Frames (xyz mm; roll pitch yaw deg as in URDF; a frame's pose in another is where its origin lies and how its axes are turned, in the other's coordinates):
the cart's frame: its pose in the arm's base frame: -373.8 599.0 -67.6 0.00 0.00 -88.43
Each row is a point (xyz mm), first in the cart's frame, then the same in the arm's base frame.
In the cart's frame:
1: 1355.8 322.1 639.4
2: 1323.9 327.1 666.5
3: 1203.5 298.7 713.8
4: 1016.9 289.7 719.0
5: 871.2 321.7 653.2
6: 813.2 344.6 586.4
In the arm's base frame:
1: -14.7 -747.5 571.8
2: -10.6 -715.4 598.9
3: -42.2 -595.9 646.2
4: -56.3 -409.6 651.4
5: -28.4 -263.1 585.6
6: -7.0 -204.5 518.8

